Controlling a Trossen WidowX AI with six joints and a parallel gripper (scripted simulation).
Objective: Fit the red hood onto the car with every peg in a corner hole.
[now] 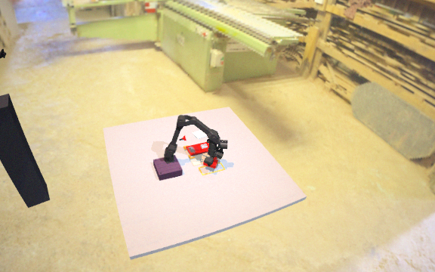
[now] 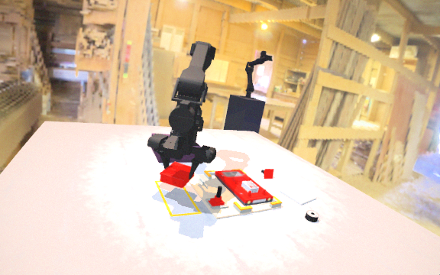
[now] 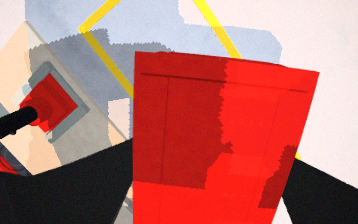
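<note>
The grey engine block lies 220 mm to the left of my gripper tip, 90 mm ahead of it and 40 mm below it. From my gripper tip the other things lie so: black upright stick (90 mm ahead, 80 mm to the left, 30 mm below); then red hood (10 mm above); then black wheel (310 mm to the left, 280 mm ahead, 50 mm below).
</note>
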